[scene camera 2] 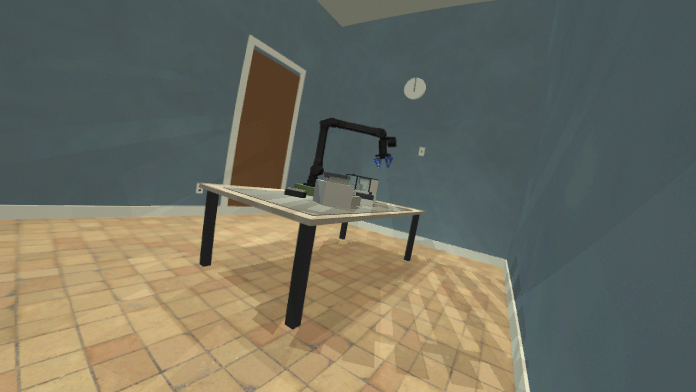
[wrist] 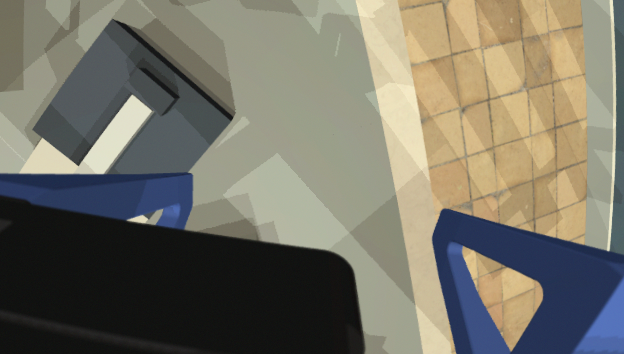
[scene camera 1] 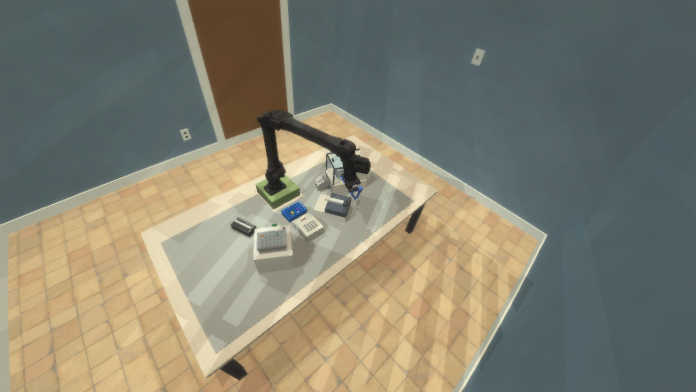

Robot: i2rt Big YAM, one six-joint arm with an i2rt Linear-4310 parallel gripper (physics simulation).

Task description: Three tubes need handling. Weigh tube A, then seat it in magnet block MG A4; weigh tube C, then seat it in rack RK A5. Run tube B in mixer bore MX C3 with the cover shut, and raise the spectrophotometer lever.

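Where they show: gripper, fingertip midpoint: (scene camera 2: 383,168) (wrist: 317,207) (scene camera 1: 352,193); arm's base at its link origin: (scene camera 2: 311,186) (scene camera 1: 275,187).
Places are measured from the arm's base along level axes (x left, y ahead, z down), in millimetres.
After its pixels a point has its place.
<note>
My gripper (scene camera 1: 350,190) @(x 159, y 497, z -228 mm) (scene camera 2: 383,165) @(x 159, y 497, z -228 mm) (wrist: 317,207) @(x 159, y 497, z -228 mm) is open and empty, high above the table beside a dark slate device (scene camera 1: 337,208) @(x 170, y 392, z -14 mm) (wrist: 85,95) @(x 245, y 336, z -14 mm) that has a pale strip and a raised block. A blue rack (scene camera 1: 294,211) @(x -31, y 229, z 12 mm) with small coloured spots lies near the arm's base. A black slotted block (scene camera 1: 243,226) @(x -295, y 115, z 31 mm) (scene camera 2: 295,193) @(x -317, y 128, z 46 mm) lies to the left. A large pale box (scene camera 1: 272,251) @(x -293, y 430, z -104 mm) (scene camera 2: 335,195) @(x -324, y 436, z 1 mm) carries a grey grid of bores on top. A cream device (scene camera 1: 310,226) @(x -29, y 383, z -3 mm) with a small grid stands between. Tubes A, B and C cannot be told apart.
A clear-walled chamber (scene camera 1: 335,162) @(x 344, y 182, z -143 mm) (scene camera 2: 365,184) @(x 384, y 267, z -84 mm) stands partly behind the gripper, with a small grey device (scene camera 1: 322,181) @(x 265, y 150, z -4 mm) beside it. The arm's green base (scene camera 1: 276,196) @(x -37, y 67, z 0 mm) stands at the table's back edge. The table's pale rim (scene camera 1: 184,305) @(x -722, y 309, z 69 mm) (wrist: 395,150) @(x 71, y 629, z 69 mm) runs past the right finger in the wrist view.
</note>
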